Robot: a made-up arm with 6 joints. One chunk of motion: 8 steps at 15 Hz.
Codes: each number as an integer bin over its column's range. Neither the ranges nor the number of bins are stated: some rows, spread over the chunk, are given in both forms.
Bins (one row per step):
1: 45 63 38 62 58 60
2: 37 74 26 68 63 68
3: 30 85 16 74 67 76
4: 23 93 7 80 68 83
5: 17 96 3 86 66 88
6: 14 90 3 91 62 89
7: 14 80 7 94 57 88
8: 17 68 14 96 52 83
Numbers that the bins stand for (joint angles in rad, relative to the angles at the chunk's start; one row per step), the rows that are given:
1: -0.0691 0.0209 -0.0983 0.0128 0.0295 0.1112
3: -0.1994 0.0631 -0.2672 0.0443 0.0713 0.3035
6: -0.3384 0.0727 -0.3670 0.0890 0.0481 0.4598
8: -0.3123 0.0305 -0.2825 0.1021 0.0016 0.3877
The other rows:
2: -0.1386 0.0420 -0.1904 0.0286 0.0527 0.2074
4: -0.2602 0.0785 -0.3363 0.0601 0.0760 0.3877
5: -0.3123 0.0842 -0.3670 0.0759 0.0667 0.4478
7: -0.3384 0.0535 -0.3363 0.0969 0.0248 0.4478

